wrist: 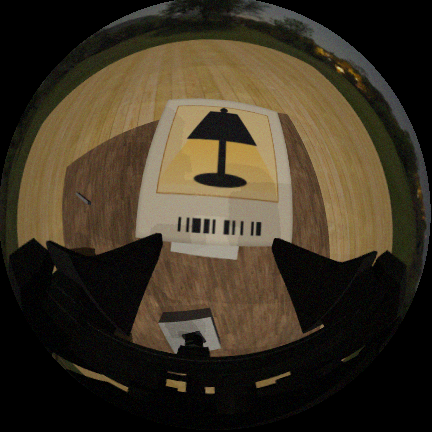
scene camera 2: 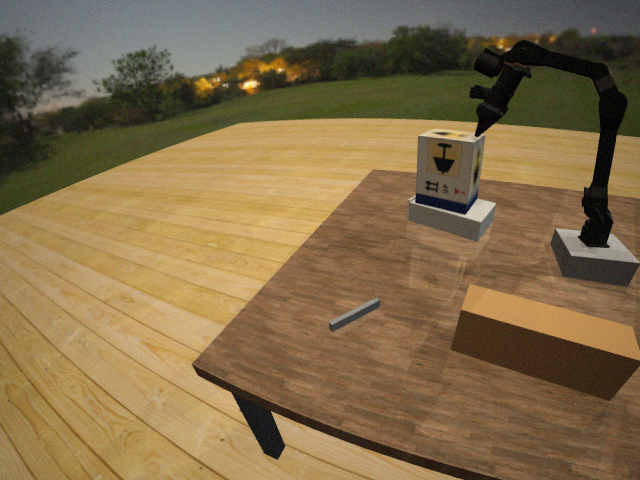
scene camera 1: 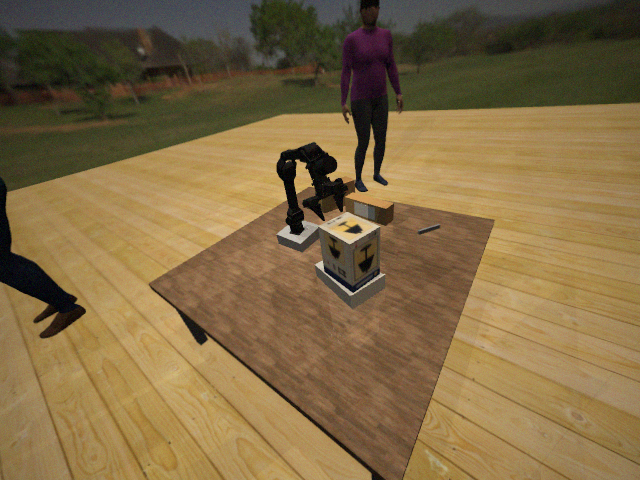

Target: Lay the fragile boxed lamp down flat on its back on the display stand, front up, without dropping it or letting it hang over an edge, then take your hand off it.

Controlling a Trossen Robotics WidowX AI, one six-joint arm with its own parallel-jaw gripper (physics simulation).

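Frame: origin at the arm's base, x up, y right, z ahead, level; centimetres.
Seen in the pictures: gripper, fingertip midpoint: [wrist: 218,242] [scene camera 2: 479,133] [scene camera 1: 333,216]; arm's base, link origin: [wrist: 193,338] [scene camera 2: 593,242] [scene camera 1: 297,230].
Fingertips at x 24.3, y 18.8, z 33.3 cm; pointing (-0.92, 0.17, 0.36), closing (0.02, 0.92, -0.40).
Pixels of each thing's top centre, then the offset from my fingertips to it. Level surfaces: height alone.
- brown carton, top centre: [scene camera 2: 547,318] [scene camera 1: 368,199] dz -5.0, dx -19.9, dy -55.8 cm
- table, surface height: dx -30.8 cm
- grey bar, top centre: [scene camera 2: 355,310] [wrist: 80,197] [scene camera 1: 429,227] dz +30.8, dx -28.7, dy -48.7 cm
The boxed lamp [scene camera 1: 350,253] [scene camera 2: 445,170] [wrist: 215,207] stands on end on the white display stand [scene camera 1: 361,297] [scene camera 2: 447,221] [wrist: 205,251], its dark blue band at the bottom. The lamp pictures on the sides seen in the scene views are upside down. Its top face bears a lamp picture and a barcode. My gripper [scene camera 1: 332,214] [scene camera 2: 476,135] [wrist: 218,242] is open and empty, pointing down at the arm-side edge of the box's top. In the wrist view its fingertips lie near the two ends of that edge; whether they touch the box I cannot tell. The box's underside is hidden.
A brown carton [scene camera 1: 379,210] [scene camera 2: 542,330] lies on the table [scene camera 1: 289,335] [scene camera 2: 330,372], with another carton partly behind the gripper in scene camera 1. A grey bar [scene camera 1: 429,228] [scene camera 2: 354,314] [wrist: 83,198] lies near a table edge. Two people stand off the table, one partly shown.
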